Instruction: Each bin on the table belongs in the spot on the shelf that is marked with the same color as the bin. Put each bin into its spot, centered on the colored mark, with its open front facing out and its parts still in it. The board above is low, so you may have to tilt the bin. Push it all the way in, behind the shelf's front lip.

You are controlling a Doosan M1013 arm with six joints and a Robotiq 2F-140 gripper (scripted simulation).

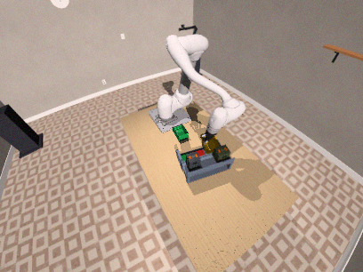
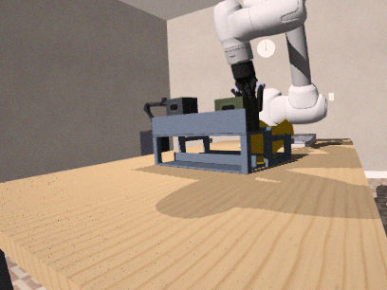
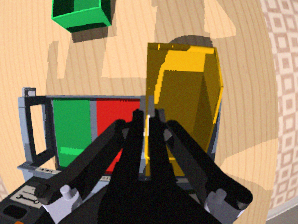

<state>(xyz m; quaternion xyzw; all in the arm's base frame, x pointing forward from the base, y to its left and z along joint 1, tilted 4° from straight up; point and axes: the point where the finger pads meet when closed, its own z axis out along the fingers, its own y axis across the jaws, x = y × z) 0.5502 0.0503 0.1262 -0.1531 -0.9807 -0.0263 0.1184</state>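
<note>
Right now my hand is 50 mm to the right of the yellow bin and 40 mm above it. Also, from my hand: dark box 230 mm to the right, 110 mm ahead, 40 mm above; then green bin 290 mm behind, 90 mm below, 60 mm to the right.
</note>
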